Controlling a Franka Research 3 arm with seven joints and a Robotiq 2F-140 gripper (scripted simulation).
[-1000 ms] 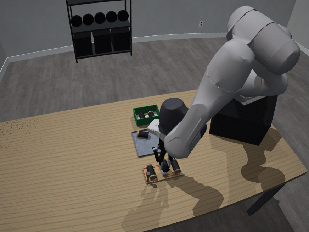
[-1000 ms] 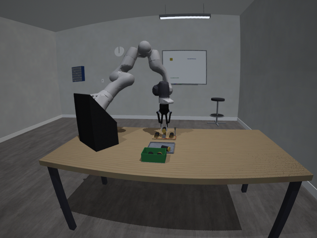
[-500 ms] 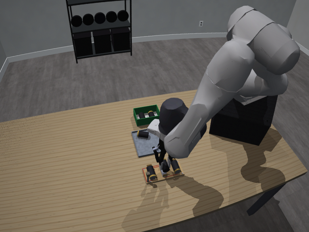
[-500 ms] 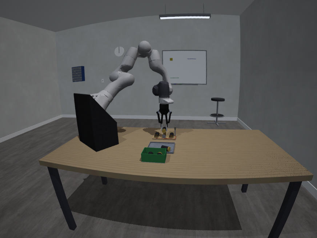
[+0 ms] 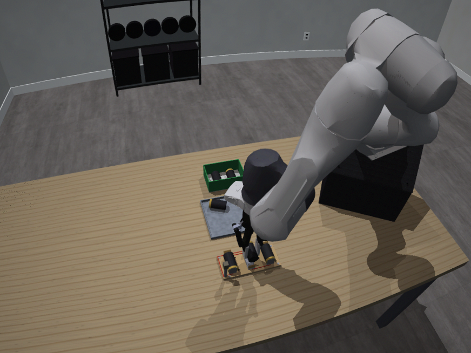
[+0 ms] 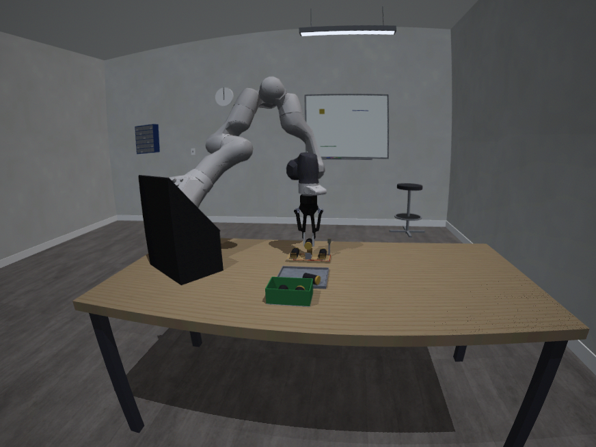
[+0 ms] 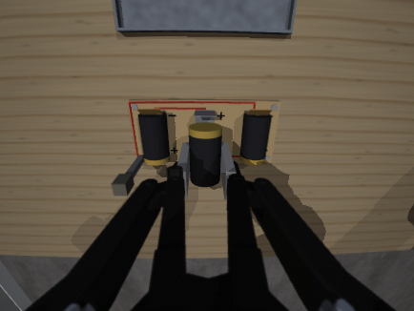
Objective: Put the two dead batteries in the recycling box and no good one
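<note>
The wooden holder board is 10 mm to the right of my hand and 90 mm below it. Round my hand: grey tray (60 mm ahead, 210 mm to the right, 90 mm below); bulb (80 mm ahead, 60 mm to the left, 20 mm below); thin post (80 mm ahead, 60 mm to the left, 60 mm below).
</note>
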